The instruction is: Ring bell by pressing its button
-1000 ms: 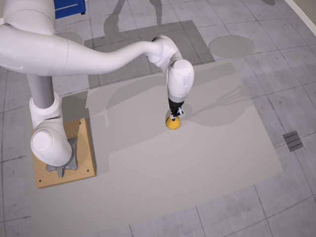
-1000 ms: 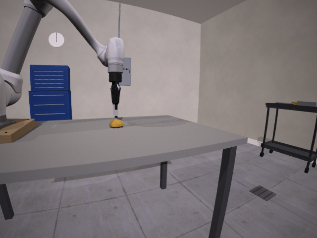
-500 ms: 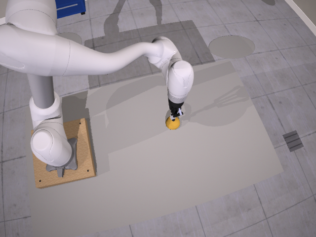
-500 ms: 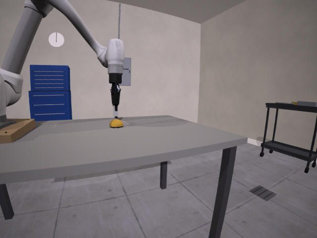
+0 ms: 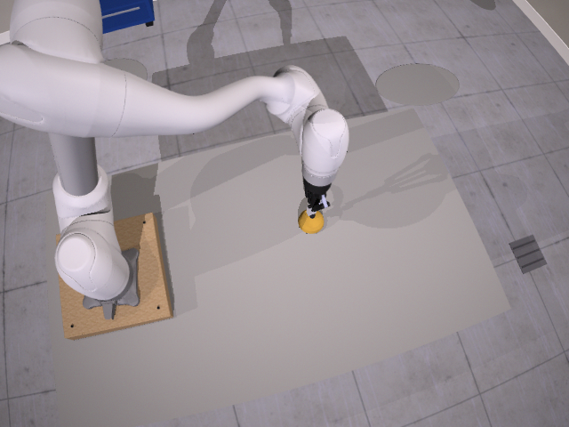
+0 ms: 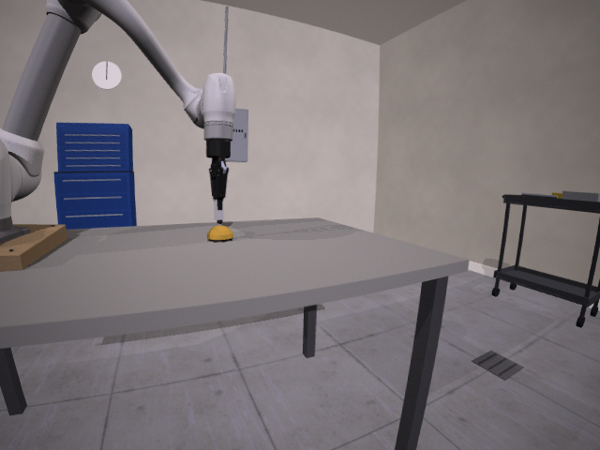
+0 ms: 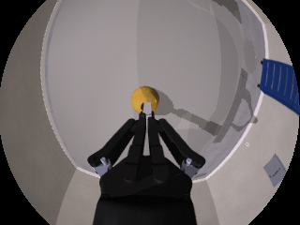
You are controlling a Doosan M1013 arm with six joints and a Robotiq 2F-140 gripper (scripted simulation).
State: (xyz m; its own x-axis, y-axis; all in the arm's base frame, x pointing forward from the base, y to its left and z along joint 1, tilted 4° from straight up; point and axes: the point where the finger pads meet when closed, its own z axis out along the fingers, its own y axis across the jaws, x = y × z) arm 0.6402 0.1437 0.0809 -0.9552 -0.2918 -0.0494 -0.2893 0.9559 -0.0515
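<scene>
Right now my hand is 10 mm to the left of the small dark button and 40 mm above it. From my hand the other things lie so: yellow dome bell: 10 mm to the right, 60 mm below.
</scene>
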